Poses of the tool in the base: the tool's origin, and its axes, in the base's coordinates. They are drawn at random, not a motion.
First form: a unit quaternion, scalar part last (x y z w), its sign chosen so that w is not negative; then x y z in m.
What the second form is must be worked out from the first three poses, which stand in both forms.
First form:
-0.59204, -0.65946, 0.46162, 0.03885, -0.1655, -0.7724, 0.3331
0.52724, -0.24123, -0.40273, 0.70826, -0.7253, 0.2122, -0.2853
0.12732, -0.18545, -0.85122, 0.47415, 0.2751, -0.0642, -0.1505
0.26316, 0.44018, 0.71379, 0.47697, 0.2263, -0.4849, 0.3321
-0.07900, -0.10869, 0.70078, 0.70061, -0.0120, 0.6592, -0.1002
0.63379, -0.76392, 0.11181, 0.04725, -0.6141, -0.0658, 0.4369
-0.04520, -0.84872, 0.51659, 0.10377, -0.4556, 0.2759, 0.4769
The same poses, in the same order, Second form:
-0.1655, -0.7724, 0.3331, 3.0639, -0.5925, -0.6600, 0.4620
-0.7253, 0.2122, -0.2853, 1.5675, 0.7469, -0.3417, -0.5705
0.2751, -0.0642, -0.1505, 2.1536, 0.1446, -0.2106, -0.9668
0.2263, -0.4849, 0.3321, 2.1472, 0.2994, 0.5008, 0.8121
-0.0120, 0.6592, -0.1002, 1.5891, -0.1107, -0.1523, 0.9821
-0.6141, -0.0658, 0.4369, 3.0471, 0.6345, -0.7648, 0.1119
-0.4556, 0.2759, 0.4769, 2.9337, -0.0454, -0.8533, 0.5194

